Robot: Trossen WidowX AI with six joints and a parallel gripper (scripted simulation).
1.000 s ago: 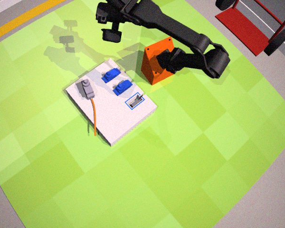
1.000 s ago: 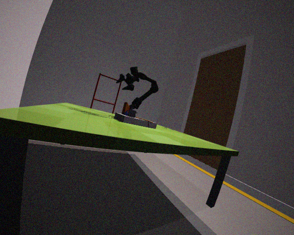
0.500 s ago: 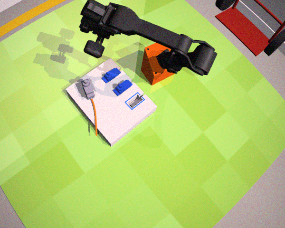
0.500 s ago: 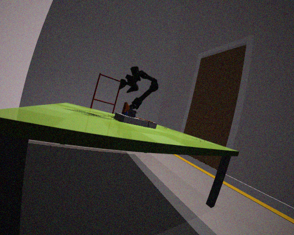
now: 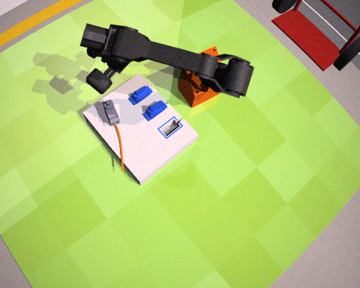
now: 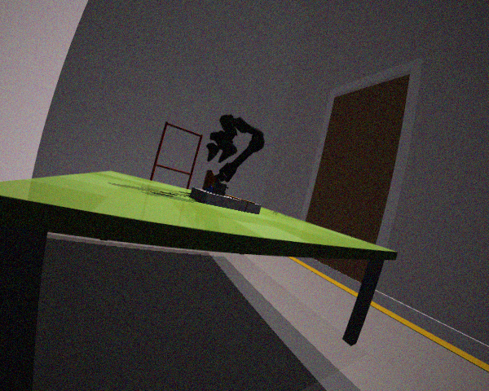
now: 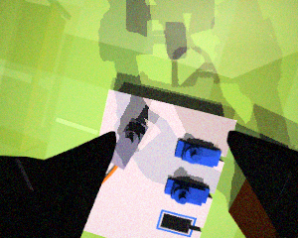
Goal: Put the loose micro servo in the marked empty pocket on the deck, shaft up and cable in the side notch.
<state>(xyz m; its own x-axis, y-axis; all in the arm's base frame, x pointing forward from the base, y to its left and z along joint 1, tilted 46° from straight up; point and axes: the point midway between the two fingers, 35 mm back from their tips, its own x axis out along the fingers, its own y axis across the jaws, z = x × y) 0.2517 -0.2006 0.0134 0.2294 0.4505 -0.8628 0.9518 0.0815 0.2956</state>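
The white deck is 170 mm below my gripper tip, 120 mm to the left of it and 30 mm ahead of it.
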